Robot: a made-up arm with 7 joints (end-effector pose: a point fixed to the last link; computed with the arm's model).
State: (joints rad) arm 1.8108 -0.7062 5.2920 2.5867 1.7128 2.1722 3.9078
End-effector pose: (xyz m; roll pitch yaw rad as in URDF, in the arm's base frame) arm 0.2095 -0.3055 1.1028 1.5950 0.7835 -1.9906
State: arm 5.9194 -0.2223 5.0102 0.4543 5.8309 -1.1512 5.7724
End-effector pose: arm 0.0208 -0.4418 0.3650 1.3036 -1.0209 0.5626
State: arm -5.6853 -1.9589 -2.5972 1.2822 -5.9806 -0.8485 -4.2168
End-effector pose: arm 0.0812 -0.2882 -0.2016 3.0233 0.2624 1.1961
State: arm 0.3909 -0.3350 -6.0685 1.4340 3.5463 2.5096 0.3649
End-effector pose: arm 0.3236 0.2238 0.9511 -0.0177 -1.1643 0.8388
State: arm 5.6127 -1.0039 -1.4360 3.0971 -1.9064 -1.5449 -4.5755
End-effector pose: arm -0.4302 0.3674 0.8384 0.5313 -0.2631 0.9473
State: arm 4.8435 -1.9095 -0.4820 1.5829 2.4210 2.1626 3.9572
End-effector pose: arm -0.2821 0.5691 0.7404 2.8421 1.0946 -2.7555
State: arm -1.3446 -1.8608 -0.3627 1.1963 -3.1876 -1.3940 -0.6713
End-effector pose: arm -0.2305 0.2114 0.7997 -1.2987 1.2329 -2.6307
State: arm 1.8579 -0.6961 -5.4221 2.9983 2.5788 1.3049 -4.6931
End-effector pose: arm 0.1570 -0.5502 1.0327 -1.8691 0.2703 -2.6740
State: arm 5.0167 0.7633 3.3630 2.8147 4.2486 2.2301 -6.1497
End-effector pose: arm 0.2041 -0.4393 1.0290 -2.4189 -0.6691 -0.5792
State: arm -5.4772 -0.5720 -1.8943 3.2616 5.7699 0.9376 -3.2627
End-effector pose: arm -0.3737 -0.2428 1.1138 0.8752 1.1638 -0.9137
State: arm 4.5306 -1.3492 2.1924 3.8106 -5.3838 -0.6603 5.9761
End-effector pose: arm -0.1866 0.5359 0.8037 0.3528 -0.2317 -1.6714
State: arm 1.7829 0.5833 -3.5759 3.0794 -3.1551 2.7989 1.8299
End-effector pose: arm -0.0571 0.4764 0.9543 3.0770 -0.2656 -0.4360
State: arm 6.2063 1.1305 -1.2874 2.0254 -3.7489 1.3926 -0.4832
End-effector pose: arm 0.6321 -0.5126 0.5272 -1.6776 -0.4573 -1.2466
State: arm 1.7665 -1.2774 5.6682 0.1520 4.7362 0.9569 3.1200
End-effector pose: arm 0.1002 0.3600 0.5014 -2.1804 0.1759 -0.9525
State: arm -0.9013 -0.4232 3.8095 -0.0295 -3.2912 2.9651 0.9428
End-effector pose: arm -0.1661 -0.0253 0.1738 0.5842 0.0252 -2.2424
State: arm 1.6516 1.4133 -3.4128 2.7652 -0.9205 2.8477 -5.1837
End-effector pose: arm -0.1532 0.6647 0.6448 -2.0522 0.5681 2.7610
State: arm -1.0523 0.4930 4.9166 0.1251 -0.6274 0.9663 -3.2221
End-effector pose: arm -0.2463 -0.0080 0.1240 -2.3188 -1.1311 0.6919
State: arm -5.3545 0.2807 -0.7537 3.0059 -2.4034 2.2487 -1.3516
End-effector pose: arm 0.0896 0.1067 1.1735 1.8679 -0.1277 -0.7507
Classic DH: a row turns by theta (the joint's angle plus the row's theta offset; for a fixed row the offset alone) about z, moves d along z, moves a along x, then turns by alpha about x. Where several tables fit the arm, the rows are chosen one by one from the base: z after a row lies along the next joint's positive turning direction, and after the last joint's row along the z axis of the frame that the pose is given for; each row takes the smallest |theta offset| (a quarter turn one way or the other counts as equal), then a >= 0, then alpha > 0; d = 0 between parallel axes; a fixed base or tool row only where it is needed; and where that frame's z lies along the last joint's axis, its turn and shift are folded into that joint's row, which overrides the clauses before.
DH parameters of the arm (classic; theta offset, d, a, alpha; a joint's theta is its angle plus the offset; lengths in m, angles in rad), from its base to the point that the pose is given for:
joint 1: 0 0.4 0 -1.5708
joint 2: 0 0 0 1.5708
joint 3: 0 0.268 0.057 1.5708
joint 4: 0 0 0.112 1.5708
joint 5: 0 0.495 0 1.5708
joint 6: 0 0 0.056 -1.5708
joint 7: 0 0.071 0 0

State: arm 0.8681 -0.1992 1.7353 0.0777 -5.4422 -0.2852 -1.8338
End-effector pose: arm -0.1614 0.2204 0.1423 2.7171 0.2110 -2.7106
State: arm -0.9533 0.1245 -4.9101 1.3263 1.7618 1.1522 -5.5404
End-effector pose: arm 0.5885 0.2759 0.6327 -1.1977 1.0919 0.2922
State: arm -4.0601 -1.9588 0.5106 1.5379 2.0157 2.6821 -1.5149
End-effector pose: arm 0.0681 -0.6119 0.6335 -3.0090 0.1306 -0.6021
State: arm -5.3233 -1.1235 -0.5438 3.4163 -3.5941 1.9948 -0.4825
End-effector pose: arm -0.5609 -0.5029 0.5206 2.2946 0.4219 -2.3545
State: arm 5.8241 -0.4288 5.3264 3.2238 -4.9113 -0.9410 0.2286
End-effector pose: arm -0.3723 0.2299 1.0225 1.1462 1.0556 -2.1074
